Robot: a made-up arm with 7 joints. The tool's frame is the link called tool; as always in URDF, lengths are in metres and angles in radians.
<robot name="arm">
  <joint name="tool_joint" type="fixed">
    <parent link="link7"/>
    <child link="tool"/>
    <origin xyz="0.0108 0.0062 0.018" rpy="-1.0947 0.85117 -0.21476"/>
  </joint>
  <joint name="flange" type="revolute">
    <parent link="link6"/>
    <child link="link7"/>
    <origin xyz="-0.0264 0.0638 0.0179" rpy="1.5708 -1.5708 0"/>
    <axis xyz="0 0 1"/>
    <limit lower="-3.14" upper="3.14"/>
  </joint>
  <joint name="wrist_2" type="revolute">
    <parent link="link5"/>
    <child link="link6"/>
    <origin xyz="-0.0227 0.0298 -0.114" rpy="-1.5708 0 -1.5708"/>
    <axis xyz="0 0 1"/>
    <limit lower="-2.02" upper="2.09"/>
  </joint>
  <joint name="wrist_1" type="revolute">
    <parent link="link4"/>
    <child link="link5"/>
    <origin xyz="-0.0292 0.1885 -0.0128" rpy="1.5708 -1.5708 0"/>
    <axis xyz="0 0 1"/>
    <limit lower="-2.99" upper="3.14"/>
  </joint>
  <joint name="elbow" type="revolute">
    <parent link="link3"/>
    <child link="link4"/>
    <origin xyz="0.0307 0.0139 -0.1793" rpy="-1.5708 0 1.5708"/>
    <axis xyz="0 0 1"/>
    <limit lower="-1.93" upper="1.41"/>
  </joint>
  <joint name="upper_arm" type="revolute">
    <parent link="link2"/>
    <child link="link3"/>
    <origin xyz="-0.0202 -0.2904 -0.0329" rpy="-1.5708 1.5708 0"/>
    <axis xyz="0 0 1"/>
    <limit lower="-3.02" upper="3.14"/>
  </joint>
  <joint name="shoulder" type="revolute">
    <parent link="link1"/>
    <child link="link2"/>
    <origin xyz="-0.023 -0.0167 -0.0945" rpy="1.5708 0 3.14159"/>
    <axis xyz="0 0 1"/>
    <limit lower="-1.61" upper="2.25"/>
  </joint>
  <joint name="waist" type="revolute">
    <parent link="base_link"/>
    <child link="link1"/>
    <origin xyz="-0.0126 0.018 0.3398" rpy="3.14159 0 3.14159"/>
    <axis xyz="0 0 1"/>
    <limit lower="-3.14" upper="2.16"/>
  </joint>
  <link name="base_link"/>
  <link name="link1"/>
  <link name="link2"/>
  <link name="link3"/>
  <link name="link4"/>
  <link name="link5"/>
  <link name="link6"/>
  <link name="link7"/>
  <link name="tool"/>
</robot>
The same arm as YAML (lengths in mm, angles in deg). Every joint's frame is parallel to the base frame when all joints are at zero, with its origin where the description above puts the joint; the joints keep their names.
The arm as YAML. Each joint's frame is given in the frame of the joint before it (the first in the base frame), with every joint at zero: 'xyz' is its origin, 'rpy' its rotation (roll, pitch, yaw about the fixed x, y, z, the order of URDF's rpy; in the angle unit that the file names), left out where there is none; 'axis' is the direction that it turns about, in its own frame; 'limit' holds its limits. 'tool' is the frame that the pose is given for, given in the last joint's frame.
units:
  length: mm
  angle: deg
joints:
  - name: waist
    type: revolute
    origin:
      xyz: [-12.6, 18.0, 339.8]
    axis: "-z"
    limit:
      lower: -179.91
      upper: 123.76
  - name: shoulder
    type: revolute
    origin:
      xyz: [23.0, -16.7, 94.5]
    axis: "+y"
    limit:
      lower: -92.25
      upper: 128.92
  - name: upper_arm
    type: revolute
    origin:
      xyz: [-20.2, -32.9, 290.4]
    axis: "-z"
    limit:
      lower: -173.03
      upper: 179.91
  - name: elbow
    type: revolute
    origin:
      xyz: [-13.9, -30.7, 179.3]
    axis: "+y"
    limit:
      lower: -110.58
      upper: 80.79
  - name: wrist_1
    type: revolute
    origin:
      xyz: [29.2, -12.8, 188.5]
    axis: "-z"
    limit:
      lower: -171.31
      upper: 179.91
  - name: wrist_2
    type: revolute
    origin:
      xyz: [29.8, -22.7, 114.0]
    axis: "+y"
    limit:
      lower: -115.74
      upper: 119.75
  - name: flange
    type: revolute
    origin:
      xyz: [26.4, 17.9, 63.8]
    axis: "-z"
    limit:
      lower: -179.91
      upper: 179.91
tool:
  origin:
    xyz: [6.2, 10.8, -18.0]
    rpy: [117.28, -48.77, 102.3]

